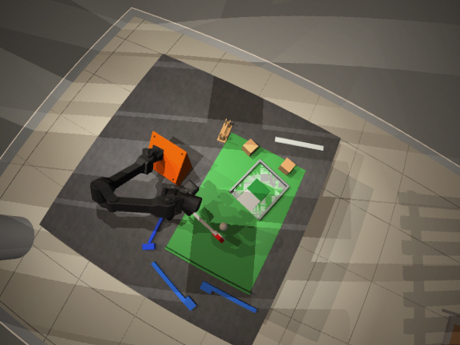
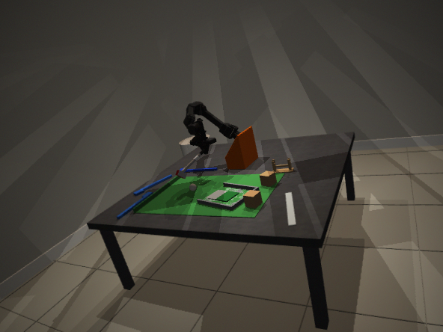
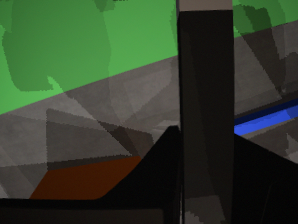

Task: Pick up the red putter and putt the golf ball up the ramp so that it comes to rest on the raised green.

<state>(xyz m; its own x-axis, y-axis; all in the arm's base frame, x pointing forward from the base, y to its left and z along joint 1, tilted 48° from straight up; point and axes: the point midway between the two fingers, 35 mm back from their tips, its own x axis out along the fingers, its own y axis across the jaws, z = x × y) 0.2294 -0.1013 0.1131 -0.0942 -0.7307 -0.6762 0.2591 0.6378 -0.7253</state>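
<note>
Now: the red putter 12 cm ahead of my gripper tip and 3 cm to the right of it. Round my gripper tip: wooden stand 2 cm behind, 47 cm to the left, 11 cm below; then green mat 25 cm ahead, 12 cm to the left, 15 cm below; then white golf ball 22 cm ahead, 1 cm to the right, 12 cm below.
</note>
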